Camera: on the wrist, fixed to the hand. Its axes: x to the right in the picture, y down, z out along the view.
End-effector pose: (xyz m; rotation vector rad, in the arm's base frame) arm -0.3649 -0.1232 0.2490 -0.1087 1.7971 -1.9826
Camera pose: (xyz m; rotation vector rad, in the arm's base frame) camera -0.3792 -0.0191 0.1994 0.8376 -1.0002 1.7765
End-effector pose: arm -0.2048 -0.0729 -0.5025 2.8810 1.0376 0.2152
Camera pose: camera -0.2084 -0.1105 -0.3926 -1.2244 -2.7175 -0.4753
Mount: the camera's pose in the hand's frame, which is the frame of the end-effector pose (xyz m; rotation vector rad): -0.0150 0.0393 -0.1083 0.1837 0.3847 -1.5554
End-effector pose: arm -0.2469 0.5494 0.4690 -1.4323 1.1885 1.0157
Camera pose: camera -0.2866 0.4435 0.4957 -1.8133 0.1086 -0.4478
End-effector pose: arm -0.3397 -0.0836 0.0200 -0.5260 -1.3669 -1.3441
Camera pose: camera -0.2599 -0.1649 -0.0027 1.1529 -1.4953 -2.2540
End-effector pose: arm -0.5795 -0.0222 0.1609 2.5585 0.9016 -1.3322
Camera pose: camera -0.4875 -0.0217 0.2318 -1.1670 -1.9570 0.5732
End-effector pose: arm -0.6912 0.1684 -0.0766 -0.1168 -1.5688 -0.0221
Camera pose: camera -0.5799 0.1970 -0.0937 1.1897 -0.9346 -1.0388
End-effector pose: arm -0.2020 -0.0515 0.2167 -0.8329 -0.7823 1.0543
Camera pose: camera -0.1295 -0.0769 0.1295 -0.0775 -0.7079 -0.4170
